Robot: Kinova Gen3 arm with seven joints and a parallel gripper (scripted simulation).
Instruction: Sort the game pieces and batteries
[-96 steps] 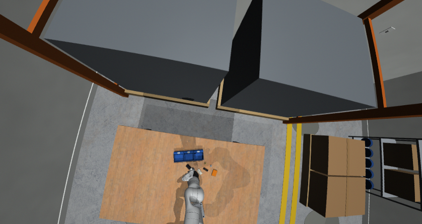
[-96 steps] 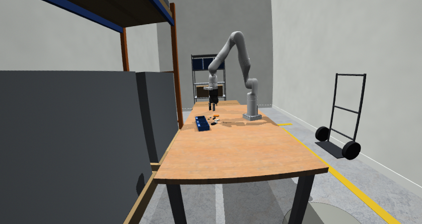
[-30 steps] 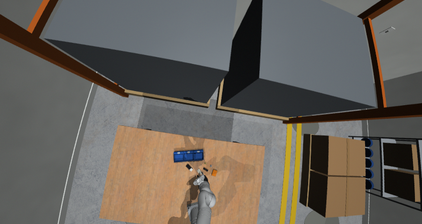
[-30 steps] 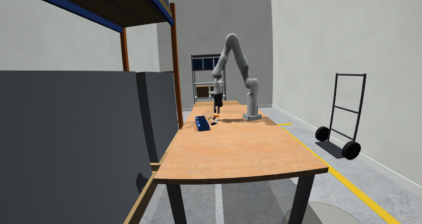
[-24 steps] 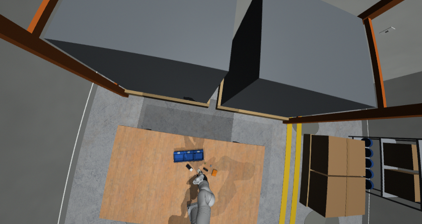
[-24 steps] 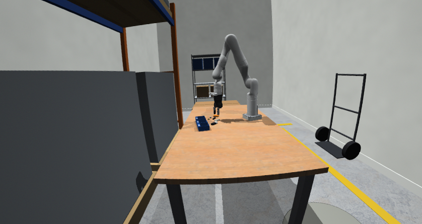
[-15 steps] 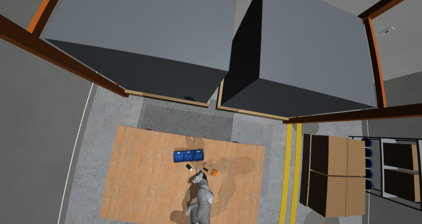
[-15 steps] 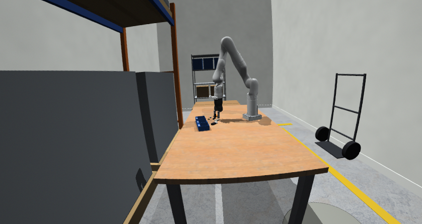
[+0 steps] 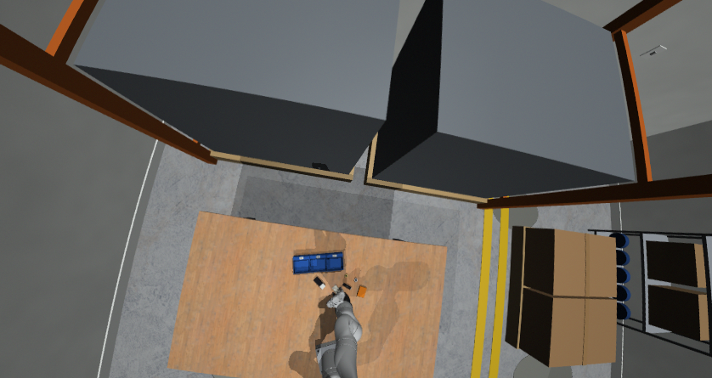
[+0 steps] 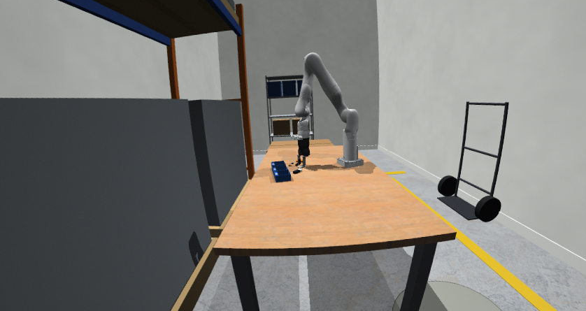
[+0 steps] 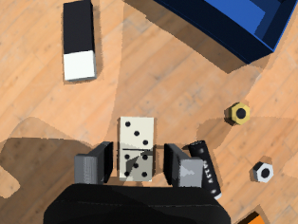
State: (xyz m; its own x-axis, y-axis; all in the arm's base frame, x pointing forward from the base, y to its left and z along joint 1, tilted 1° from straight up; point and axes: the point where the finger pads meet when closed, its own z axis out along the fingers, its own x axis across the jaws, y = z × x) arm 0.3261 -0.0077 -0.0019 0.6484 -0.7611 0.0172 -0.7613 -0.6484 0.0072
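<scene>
My gripper is now 30 mm above the white domino. From my hand the other things lie so: brass nut 80 mm ahead, 40 mm to the right, 30 mm below; then silver nut 60 mm ahead, 90 mm to the right, 30 mm below; then dark cylindrical battery 30 mm ahead, 50 mm to the right, 20 mm below.
</scene>
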